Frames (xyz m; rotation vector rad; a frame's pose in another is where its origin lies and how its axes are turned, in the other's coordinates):
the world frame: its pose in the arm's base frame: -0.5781 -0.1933 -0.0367 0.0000 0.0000 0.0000
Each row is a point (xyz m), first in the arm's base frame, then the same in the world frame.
Working: the arm's base frame: its pose in the world frame: 0.5781 0.1933 0.0367 0.0000 0.0000 0.0000

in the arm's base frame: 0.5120 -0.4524 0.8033
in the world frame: 1.0901 -0.2591 0.8400
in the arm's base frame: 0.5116 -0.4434 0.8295
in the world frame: 1.0897 -0.2501 0.8662
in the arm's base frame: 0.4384 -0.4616 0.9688
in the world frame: 1.0165 -0.2683 1.0055
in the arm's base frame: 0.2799 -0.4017 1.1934
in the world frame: 0.8580 -0.2084 1.2301
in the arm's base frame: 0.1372 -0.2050 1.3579
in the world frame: 0.7153 -0.0117 1.3946
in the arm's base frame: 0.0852 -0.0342 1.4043
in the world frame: 0.6633 0.1591 1.4410
